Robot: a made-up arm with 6 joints. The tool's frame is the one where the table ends. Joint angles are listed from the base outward.
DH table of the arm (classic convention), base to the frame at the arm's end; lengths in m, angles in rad. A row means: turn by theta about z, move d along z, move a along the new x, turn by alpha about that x. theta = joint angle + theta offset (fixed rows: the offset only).
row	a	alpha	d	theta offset
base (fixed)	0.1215	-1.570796	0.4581	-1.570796
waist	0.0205	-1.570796	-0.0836	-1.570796
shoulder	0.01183	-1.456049	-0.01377	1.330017
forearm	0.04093	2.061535	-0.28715	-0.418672
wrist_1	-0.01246	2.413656	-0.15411	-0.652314
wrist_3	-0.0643	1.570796	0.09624	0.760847
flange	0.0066	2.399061	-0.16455	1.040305
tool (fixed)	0	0	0.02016	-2.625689
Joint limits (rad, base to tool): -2..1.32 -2.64..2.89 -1.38..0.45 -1.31..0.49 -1.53..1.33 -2.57..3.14
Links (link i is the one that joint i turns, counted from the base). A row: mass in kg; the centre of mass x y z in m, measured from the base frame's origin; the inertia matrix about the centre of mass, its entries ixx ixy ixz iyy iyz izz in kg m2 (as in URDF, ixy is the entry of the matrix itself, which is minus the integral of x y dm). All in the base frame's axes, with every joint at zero. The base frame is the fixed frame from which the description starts. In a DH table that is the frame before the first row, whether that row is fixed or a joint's. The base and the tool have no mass.
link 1: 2.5; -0.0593 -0.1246 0.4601; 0.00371 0 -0.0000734 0.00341 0 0.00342
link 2: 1.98; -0.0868 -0.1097 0.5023; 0.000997 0 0 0.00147 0 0.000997
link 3: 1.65; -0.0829 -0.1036 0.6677; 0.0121 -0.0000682 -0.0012 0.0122 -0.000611 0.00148
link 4: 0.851; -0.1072 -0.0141 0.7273; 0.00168 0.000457 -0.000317 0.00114 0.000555 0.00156
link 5: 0.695; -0.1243 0.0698 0.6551; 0.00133 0 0 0.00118 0.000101 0.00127
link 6: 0.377; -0.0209 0.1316 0.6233; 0.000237 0.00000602 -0.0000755 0.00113 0 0.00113
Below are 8 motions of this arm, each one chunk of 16 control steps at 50 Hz.
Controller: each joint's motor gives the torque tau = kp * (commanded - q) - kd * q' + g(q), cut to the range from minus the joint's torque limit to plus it. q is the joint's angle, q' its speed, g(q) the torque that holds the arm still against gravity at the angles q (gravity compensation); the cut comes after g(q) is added. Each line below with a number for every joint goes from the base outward.
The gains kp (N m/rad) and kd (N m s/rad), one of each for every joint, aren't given. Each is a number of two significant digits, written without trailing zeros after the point. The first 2 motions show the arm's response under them.
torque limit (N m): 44 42 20 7.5 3.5 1.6
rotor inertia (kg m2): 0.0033 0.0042 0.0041 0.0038 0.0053 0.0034
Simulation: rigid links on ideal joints. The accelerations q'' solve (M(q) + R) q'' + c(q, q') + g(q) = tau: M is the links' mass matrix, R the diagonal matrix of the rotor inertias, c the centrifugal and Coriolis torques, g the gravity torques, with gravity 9.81 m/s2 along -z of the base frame. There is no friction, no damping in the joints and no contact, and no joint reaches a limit. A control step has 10 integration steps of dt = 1/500 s. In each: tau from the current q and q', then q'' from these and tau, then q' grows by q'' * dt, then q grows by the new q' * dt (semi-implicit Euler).
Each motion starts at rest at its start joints. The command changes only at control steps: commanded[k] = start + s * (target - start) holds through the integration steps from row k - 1 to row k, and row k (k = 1, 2, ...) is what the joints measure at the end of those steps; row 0 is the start. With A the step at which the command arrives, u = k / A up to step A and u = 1 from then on. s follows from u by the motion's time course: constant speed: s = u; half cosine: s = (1 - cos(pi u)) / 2; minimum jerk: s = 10 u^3 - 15 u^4 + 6 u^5; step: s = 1 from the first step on.
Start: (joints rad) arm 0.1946 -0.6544 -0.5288 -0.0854 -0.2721 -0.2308
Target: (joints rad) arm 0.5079 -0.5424 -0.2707 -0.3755 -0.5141 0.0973
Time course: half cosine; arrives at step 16
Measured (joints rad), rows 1 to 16:
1: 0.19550 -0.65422 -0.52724 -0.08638 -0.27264 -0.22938
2: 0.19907 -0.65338 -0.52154 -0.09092 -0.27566 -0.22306
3: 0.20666 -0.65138 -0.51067 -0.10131 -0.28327 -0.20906
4: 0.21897 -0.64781 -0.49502 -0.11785 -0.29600 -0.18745
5: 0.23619 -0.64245 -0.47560 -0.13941 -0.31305 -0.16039
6: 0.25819 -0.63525 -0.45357 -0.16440 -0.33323 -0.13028
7: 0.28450 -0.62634 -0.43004 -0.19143 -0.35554 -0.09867
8: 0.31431 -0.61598 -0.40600 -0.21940 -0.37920 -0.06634
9: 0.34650 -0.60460 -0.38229 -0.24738 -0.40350 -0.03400
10: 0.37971 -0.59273 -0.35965 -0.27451 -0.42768 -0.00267
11: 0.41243 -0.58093 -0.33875 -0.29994 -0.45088 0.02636
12: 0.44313 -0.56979 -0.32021 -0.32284 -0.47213 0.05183
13: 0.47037 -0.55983 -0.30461 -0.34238 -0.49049 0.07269
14: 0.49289 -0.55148 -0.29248 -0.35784 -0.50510 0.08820
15: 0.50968 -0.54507 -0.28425 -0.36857 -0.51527 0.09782
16: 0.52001 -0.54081 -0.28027 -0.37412 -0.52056 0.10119
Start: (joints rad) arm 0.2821 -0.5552 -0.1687 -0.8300 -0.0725 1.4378
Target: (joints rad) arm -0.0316 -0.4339 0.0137 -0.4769 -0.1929 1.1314
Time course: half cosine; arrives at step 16
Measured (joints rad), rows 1 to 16:
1: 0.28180 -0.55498 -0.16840 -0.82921 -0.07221 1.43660
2: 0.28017 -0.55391 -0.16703 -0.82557 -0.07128 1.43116
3: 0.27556 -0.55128 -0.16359 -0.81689 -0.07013 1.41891
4: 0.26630 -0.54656 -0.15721 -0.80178 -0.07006 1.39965
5: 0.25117 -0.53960 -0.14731 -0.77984 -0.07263 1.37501
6: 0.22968 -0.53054 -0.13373 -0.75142 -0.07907 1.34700
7: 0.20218 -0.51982 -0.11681 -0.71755 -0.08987 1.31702
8: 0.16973 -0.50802 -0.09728 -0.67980 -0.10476 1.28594
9: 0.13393 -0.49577 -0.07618 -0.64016 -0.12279 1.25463
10: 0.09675 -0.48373 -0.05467 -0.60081 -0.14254 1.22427
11: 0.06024 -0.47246 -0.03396 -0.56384 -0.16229 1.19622
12: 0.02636 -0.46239 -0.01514 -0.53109 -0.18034 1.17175
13: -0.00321 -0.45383 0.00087 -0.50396 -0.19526 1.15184
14: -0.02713 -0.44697 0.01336 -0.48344 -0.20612 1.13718
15: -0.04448 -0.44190 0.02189 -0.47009 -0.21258 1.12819
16: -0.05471 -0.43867 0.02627 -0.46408 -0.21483 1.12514
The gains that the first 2 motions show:
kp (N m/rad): 130 130 100 27 14 10
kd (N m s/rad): 3.5 4.9 2.1 0.54 0.29 0.11
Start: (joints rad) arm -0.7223 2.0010 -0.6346 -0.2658 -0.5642 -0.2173
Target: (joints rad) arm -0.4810 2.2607 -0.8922 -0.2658 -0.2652 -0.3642
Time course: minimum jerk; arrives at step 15
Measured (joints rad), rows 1 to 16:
1: -0.72192 2.00112 -0.63503 -0.26572 -0.56408 -0.21749
2: -0.71944 2.00203 -0.63782 -0.26517 -0.56305 -0.21895
3: -0.71293 2.00497 -0.64503 -0.26373 -0.55931 -0.22350
4: -0.70121 2.01150 -0.65796 -0.26137 -0.55058 -0.23257
5: -0.68404 2.02302 -0.67698 -0.25856 -0.53492 -0.24626
6: -0.66208 2.04038 -0.70159 -0.25603 -0.51125 -0.26349
7: -0.63663 2.06371 -0.73059 -0.25442 -0.47965 -0.28257
8: -0.60936 2.09224 -0.76216 -0.25415 -0.44139 -0.30191
9: -0.58199 2.12447 -0.79406 -0.25540 -0.39877 -0.32012
10: -0.55617 2.15825 -0.82389 -0.25820 -0.35483 -0.33601
11: -0.53329 2.19114 -0.84944 -0.26238 -0.31302 -0.34861
12: -0.51444 2.22067 -0.86905 -0.26759 -0.27680 -0.35725
13: -0.50029 2.24476 -0.88193 -0.27309 -0.24915 -0.36182
14: -0.49090 2.26203 -0.88848 -0.27786 -0.23210 -0.36292
15: -0.48552 2.27217 -0.89047 -0.28067 -0.22613 -0.36194
16: -0.48258 2.27610 -0.89064 -0.28051 -0.22975 -0.36090

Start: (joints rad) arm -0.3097 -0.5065 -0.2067 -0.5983 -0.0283 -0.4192
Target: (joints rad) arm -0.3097 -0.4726 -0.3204 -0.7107 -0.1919 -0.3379
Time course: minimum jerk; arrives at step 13
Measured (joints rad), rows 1 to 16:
1: -0.30976 -0.50649 -0.20692 -0.59847 -0.02860 -0.41906
2: -0.31014 -0.50640 -0.20840 -0.59974 -0.03071 -0.41800
3: -0.31102 -0.50600 -0.21243 -0.60356 -0.03682 -0.41463
4: -0.31230 -0.50497 -0.21984 -0.61103 -0.04846 -0.40792
5: -0.31363 -0.50301 -0.23073 -0.62235 -0.06574 -0.39791
6: -0.31459 -0.49994 -0.24459 -0.63680 -0.08741 -0.38569
7: -0.31479 -0.49582 -0.26041 -0.65306 -0.11134 -0.37280
8: -0.31402 -0.49092 -0.27683 -0.66957 -0.13505 -0.36066
9: -0.31230 -0.48566 -0.29234 -0.68479 -0.15619 -0.35036
10: -0.30986 -0.48058 -0.30553 -0.69742 -0.17287 -0.34264
11: -0.30713 -0.47619 -0.31533 -0.70656 -0.18398 -0.33789
12: -0.30465 -0.47288 -0.32129 -0.71189 -0.18941 -0.33607
13: -0.30299 -0.47083 -0.32385 -0.71387 -0.19038 -0.33649
14: -0.30262 -0.46997 -0.32429 -0.71384 -0.18934 -0.33775
15: -0.30354 -0.47000 -0.32367 -0.71311 -0.18844 -0.33853
16: -0.30534 -0.47055 -0.32258 -0.71233 -0.18855 -0.33845

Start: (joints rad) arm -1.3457 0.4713 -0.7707 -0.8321 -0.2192 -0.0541
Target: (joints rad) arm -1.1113 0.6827 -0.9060 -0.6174 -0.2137 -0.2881
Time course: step
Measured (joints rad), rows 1 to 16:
1: -1.31300 0.50482 -0.80957 -0.75482 -0.19837 -0.13437
2: -1.23688 0.56653 -0.86345 -0.64733 -0.18701 -0.28528
3: -1.14995 0.62413 -0.90451 -0.58272 -0.20842 -0.37058
4: -1.08197 0.66388 -0.92801 -0.56497 -0.24408 -0.35996
5: -1.04796 0.68486 -0.93432 -0.57352 -0.26850 -0.30707
6: -1.04630 0.69206 -0.92848 -0.59010 -0.27034 -0.27024
7: -1.06506 0.69159 -0.91784 -0.60532 -0.25339 -0.26730
8: -1.09038 0.68854 -0.90822 -0.61623 -0.22860 -0.28212
9: -1.11193 0.68599 -0.90223 -0.62300 -0.20628 -0.29332
10: -1.12474 0.68500 -0.90003 -0.62657 -0.19228 -0.29314
11: -1.12855 0.68520 -0.90055 -0.62764 -0.18775 -0.28692
12: -1.12590 0.68571 -0.90244 -0.62661 -0.19074 -0.28266
13: -1.12018 0.68581 -0.90457 -0.62394 -0.19817 -0.28344
14: -1.11428 0.68523 -0.90622 -0.62038 -0.20703 -0.28707
15: -1.10990 0.68411 -0.90709 -0.61687 -0.21502 -0.29007
16: -1.10764 0.68282 -0.90725 -0.61424 -0.22067 -0.29080

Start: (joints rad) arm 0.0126 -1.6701 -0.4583 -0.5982 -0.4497 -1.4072
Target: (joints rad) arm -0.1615 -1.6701 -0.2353 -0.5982 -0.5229 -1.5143
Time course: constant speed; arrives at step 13
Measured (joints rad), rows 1 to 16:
1: 0.00936 -1.66922 -0.45393 -0.59893 -0.44883 -1.41092
2: 0.00125 -1.66753 -0.44170 -0.60071 -0.44814 -1.42001
3: -0.01095 -1.66591 -0.42361 -0.60263 -0.44977 -1.43123
4: -0.02549 -1.66513 -0.40310 -0.60344 -0.45499 -1.44127
5: -0.04079 -1.66542 -0.38274 -0.60258 -0.46366 -1.44932
6: -0.05588 -1.66654 -0.36359 -0.60036 -0.47449 -1.45649
7: -0.07044 -1.66799 -0.34562 -0.59768 -0.48576 -1.46407
8: -0.08447 -1.66931 -0.32838 -0.59541 -0.49594 -1.47242
9: -0.09810 -1.67023 -0.31142 -0.59413 -0.50412 -1.48112
10: -0.11147 -1.67068 -0.29452 -0.59397 -0.51015 -1.48966
11: -0.12468 -1.67074 -0.27760 -0.59470 -0.51444 -1.49788
12: -0.13780 -1.67053 -0.26067 -0.59592 -0.51776 -1.50593
13: -0.15088 -1.67020 -0.24373 -0.59719 -0.52092 -1.51402
14: -0.16084 -1.67109 -0.23129 -0.59755 -0.52520 -1.51855
15: -0.16610 -1.67313 -0.22657 -0.59660 -0.52984 -1.51779
16: -0.16739 -1.67498 -0.22736 -0.59507 -0.53300 -1.51479

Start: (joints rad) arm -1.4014 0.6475 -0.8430 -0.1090 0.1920 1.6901
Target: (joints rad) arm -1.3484 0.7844 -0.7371 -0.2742 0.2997 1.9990
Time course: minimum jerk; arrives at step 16
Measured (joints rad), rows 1 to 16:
1: -1.40135 0.64754 -0.84291 -0.10908 0.19206 1.69040
2: -1.40101 0.64784 -0.84222 -0.10978 0.19246 1.69275
3: -1.39994 0.64895 -0.84012 -0.11221 0.19369 1.70023
4: -1.39775 0.65161 -0.83586 -0.11767 0.19625 1.71552
5: -1.39426 0.65655 -0.82910 -0.12707 0.20069 1.73931
6: -1.38957 0.66431 -0.81997 -0.14062 0.20754 1.77027
7: -1.38397 0.67511 -0.80896 -0.15780 0.21714 1.80595
8: -1.37789 0.68870 -0.79679 -0.17757 0.22946 1.84373
9: -1.37178 0.70448 -0.78427 -0.19860 0.24395 1.88123
10: -1.36607 0.72148 -0.77221 -0.21947 0.25959 1.91633
11: -1.36112 0.73856 -0.76130 -0.23876 0.27505 1.94704
12: -1.35714 0.75454 -0.75213 -0.25519 0.28893 1.97168
13: -1.35426 0.76834 -0.74509 -0.26779 0.30001 1.98911
14: -1.35244 0.77915 -0.74035 -0.27606 0.30751 1.99905
15: -1.35151 0.78652 -0.73779 -0.28005 0.31121 2.00233
16: -1.35113 0.79050 -0.73691 -0.28054 0.31150 2.00110

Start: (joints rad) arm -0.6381 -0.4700 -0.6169 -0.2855 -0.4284 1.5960
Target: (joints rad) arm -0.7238 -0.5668 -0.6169 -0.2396 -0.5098 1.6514
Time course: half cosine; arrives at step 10
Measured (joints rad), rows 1 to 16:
1: -0.63845 -0.47030 -0.61730 -0.28526 -0.42866 1.59666
2: -0.64000 -0.47176 -0.61859 -0.28410 -0.42984 1.59948
3: -0.64364 -0.47549 -0.62060 -0.28128 -0.43291 1.60537
4: -0.65006 -0.48232 -0.62264 -0.27649 -0.43896 1.61383
5: -0.65954 -0.49251 -0.62397 -0.26985 -0.44874 1.62346
6: -0.67187 -0.50564 -0.62404 -0.26181 -0.46221 1.63284
7: -0.68624 -0.52073 -0.62264 -0.25312 -0.47839 1.64098
8: -0.70137 -0.53636 -0.61987 -0.24480 -0.49546 1.64730
9: -0.71562 -0.55091 -0.61611 -0.23803 -0.51110 1.65137
10: -0.72728 -0.56282 -0.61194 -0.23385 -0.52291 1.65286
11: -0.73519 -0.57102 -0.60847 -0.23270 -0.52919 1.65224
12: -0.73912 -0.57541 -0.60685 -0.23396 -0.52953 1.65105
13: -0.73948 -0.57657 -0.60735 -0.23645 -0.52501 1.65055
14: -0.73705 -0.57546 -0.60947 -0.23914 -0.51784 1.65086
15: -0.73291 -0.57309 -0.61243 -0.24133 -0.51050 1.65142
16: -0.72816 -0.57032 -0.61547 -0.24263 -0.50490 1.65172

